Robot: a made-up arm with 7 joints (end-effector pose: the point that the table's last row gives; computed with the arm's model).
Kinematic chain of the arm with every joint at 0, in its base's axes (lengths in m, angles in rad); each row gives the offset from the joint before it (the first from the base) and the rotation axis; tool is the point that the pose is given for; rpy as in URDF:
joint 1: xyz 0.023 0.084 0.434 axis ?
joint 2: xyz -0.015 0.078 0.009 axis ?
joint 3: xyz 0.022 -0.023 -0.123 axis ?
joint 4: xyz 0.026 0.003 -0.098 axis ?
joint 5: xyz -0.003 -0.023 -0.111 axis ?
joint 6: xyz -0.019 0 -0.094 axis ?
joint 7: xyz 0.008 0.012 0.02 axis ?
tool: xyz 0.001 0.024 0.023 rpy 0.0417 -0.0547 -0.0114
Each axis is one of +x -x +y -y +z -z.
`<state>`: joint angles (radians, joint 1 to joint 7).
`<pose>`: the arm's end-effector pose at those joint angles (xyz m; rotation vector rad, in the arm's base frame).
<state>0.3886 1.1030 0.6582 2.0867 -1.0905 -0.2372 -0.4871</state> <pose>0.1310 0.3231 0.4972 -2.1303 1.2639 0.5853</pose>
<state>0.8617 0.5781 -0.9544 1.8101 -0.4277 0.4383 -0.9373</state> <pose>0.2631 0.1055 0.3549 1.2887 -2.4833 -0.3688</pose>
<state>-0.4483 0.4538 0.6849 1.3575 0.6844 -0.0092 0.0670</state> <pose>0.0610 0.3715 0.1816 0.4650 -1.3272 0.6246</pose>
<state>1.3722 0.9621 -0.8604 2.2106 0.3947 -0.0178 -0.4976</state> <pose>0.2372 0.1978 0.5027 0.2583 -2.9192 -0.7685</pose>
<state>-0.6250 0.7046 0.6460 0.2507 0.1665 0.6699 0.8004</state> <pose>-0.1074 0.4566 0.1790 0.0345 0.2915 0.8719</pose>
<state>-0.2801 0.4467 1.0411 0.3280 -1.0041 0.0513 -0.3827</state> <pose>-0.0082 0.3682 0.1360 1.1386 0.0779 -0.1555</pose>
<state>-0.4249 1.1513 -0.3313 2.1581 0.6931 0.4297 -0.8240</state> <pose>0.1180 0.2517 0.2622 0.5507 -1.0751 -0.3660</pose>
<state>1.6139 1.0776 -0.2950 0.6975 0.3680 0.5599 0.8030</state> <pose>0.2255 0.4796 0.5851 0.1371 -1.7319 -0.0046</pose>
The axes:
joint 1: -y
joint 2: +x
joint 3: +z
joint 4: -y
joint 5: +z
joint 6: +y
joint 7: -x

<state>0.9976 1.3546 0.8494 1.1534 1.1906 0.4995 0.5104</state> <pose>0.0541 0.5128 0.5627 -0.1009 -2.8466 0.2114</pose>
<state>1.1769 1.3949 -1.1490 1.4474 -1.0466 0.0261 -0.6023</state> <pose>0.2519 0.3566 0.4225 -2.1406 1.2629 1.7639</pose>
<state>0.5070 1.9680 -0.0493 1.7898 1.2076 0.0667 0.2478</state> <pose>0.1772 0.3890 0.5825 0.5002 -1.7925 -0.8545</pose>
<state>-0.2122 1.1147 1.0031 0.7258 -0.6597 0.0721 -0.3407</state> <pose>0.0859 0.5018 0.3667 1.9738 -0.4988 -0.0678</pose>
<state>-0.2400 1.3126 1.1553 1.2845 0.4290 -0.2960 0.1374</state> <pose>0.1073 0.4921 0.4795 1.3552 -2.1381 -0.2215</pose>
